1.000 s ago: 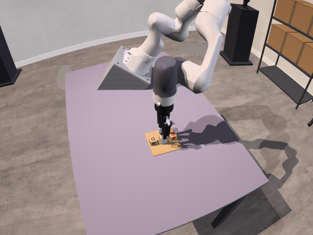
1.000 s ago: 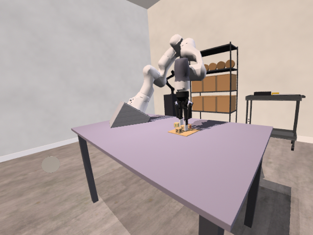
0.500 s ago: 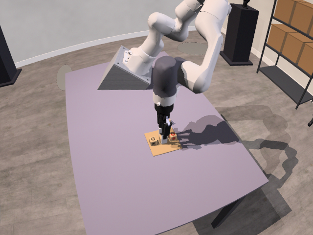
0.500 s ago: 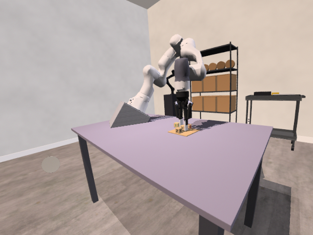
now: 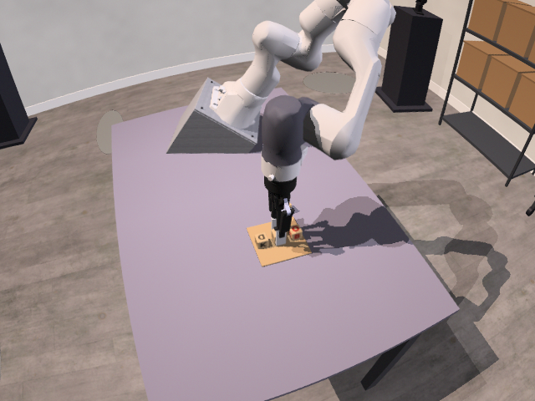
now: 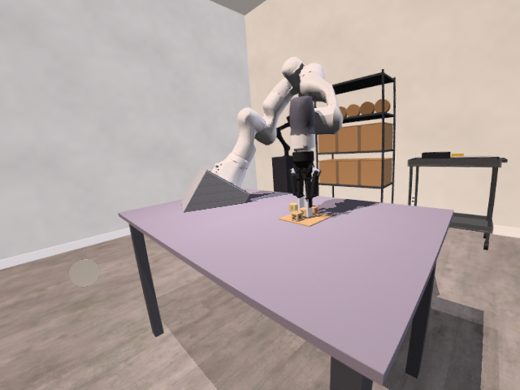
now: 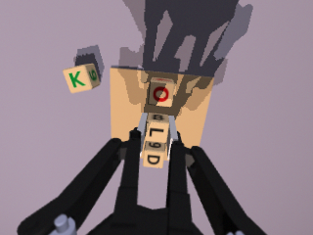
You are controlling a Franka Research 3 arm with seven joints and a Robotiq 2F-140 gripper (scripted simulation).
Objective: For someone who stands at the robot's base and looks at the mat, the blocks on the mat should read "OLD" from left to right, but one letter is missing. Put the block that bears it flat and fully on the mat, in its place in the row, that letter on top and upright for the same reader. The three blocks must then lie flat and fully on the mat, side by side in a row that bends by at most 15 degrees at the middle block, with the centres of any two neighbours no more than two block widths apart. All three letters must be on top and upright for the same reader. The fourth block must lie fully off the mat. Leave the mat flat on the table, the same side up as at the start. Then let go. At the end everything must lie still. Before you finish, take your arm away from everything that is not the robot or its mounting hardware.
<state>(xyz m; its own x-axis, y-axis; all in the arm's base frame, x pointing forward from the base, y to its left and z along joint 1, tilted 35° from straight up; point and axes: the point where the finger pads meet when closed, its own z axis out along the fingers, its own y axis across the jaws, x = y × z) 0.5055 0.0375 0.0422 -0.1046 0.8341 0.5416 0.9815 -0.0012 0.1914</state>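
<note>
Now: the wooden block 2 cm below my hand. Round my hand: tan mat (4 cm below).
</note>
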